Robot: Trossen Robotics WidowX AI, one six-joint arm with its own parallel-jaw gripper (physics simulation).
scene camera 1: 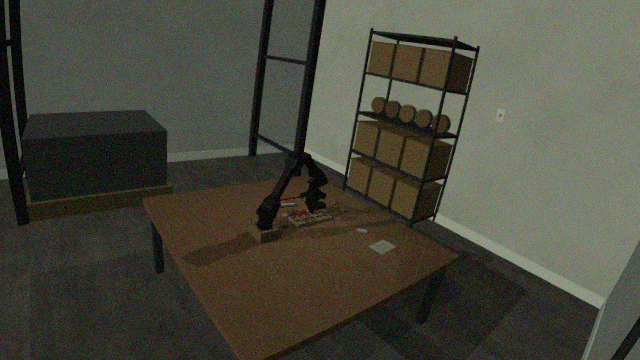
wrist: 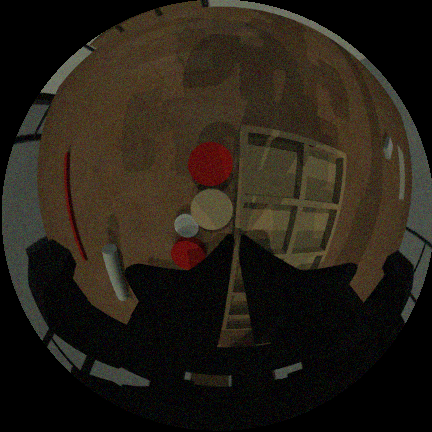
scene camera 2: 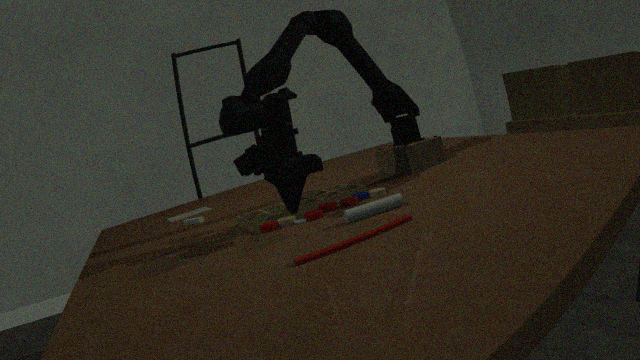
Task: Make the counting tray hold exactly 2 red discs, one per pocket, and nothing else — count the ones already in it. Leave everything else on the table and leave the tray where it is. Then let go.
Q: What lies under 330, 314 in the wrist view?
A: My gripper.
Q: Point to a wooden counting tray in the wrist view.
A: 288, 190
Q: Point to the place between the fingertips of my gripper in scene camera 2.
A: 293, 213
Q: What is my gripper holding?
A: A wooden counting tray.
